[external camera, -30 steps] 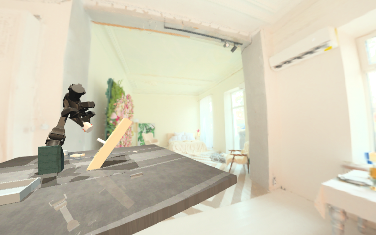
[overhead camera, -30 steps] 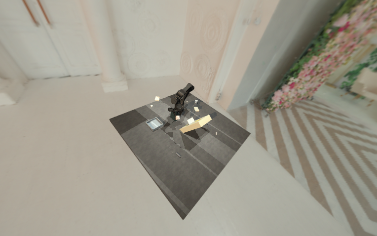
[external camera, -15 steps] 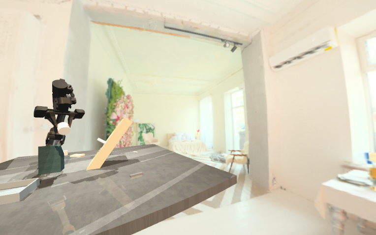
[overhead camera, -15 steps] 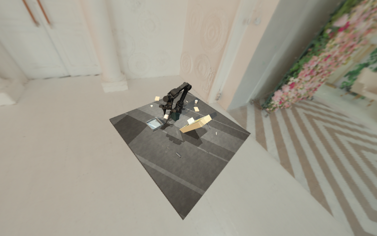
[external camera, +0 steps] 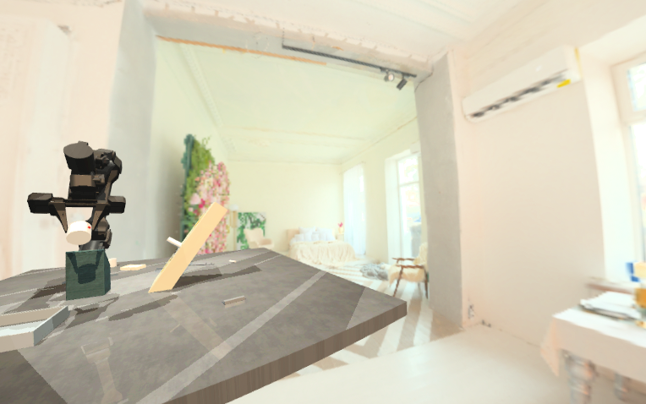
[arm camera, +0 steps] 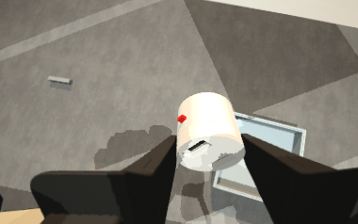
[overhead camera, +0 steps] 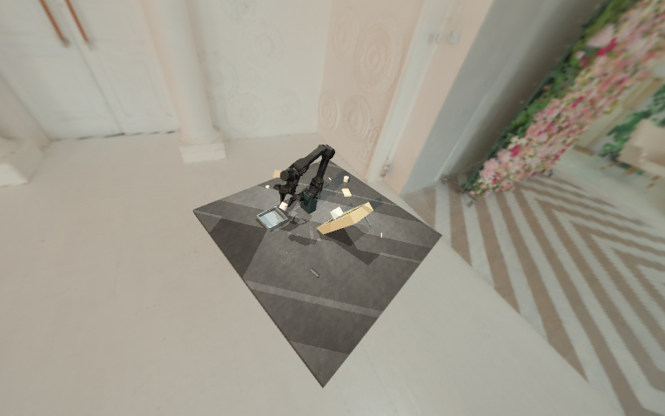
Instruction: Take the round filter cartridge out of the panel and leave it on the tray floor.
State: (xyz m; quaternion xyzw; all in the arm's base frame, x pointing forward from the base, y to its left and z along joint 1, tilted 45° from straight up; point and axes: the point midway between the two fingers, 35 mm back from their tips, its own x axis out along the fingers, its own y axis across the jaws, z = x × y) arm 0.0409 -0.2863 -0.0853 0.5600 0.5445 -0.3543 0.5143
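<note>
The tray is 220 mm below my gripper tip and 130 mm behind it. Also, from my gripper tip: round filter cartridge (right at my gripper tip); beige service panel (270 mm ahead, 260 mm to the left, 70 mm below).
</note>
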